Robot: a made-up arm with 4 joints.
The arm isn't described. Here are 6 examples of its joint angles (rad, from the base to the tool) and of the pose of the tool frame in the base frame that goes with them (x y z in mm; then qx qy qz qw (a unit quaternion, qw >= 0)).
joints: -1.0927 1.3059 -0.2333 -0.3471
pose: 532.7 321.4 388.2 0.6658 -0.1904 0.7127 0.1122
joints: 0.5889 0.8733 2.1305 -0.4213
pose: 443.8 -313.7 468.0 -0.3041 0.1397 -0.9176 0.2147
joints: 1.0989 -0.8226 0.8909 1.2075
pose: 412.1 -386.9 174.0 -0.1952 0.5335 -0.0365 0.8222
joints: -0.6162 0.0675 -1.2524 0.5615
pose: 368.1 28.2 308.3 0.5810 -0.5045 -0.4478 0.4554
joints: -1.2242 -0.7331 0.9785 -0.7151
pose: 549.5 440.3 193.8 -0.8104 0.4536 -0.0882 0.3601
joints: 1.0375 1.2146 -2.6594 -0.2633
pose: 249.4 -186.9 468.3 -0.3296 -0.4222 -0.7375 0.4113
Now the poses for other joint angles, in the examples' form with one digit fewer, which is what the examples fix.
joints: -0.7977 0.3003 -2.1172 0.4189
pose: 396 154 516 0.323 -0.455 -0.342 0.757
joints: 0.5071 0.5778 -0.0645 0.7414
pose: 300 -327 88 -0.482 0.871 0.090 0.036
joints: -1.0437 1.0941 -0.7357 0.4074
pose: 513 165 257 0.809 -0.462 0.234 0.278
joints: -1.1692 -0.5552 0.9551 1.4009
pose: 330 673 161 -0.612 -0.046 0.695 0.375
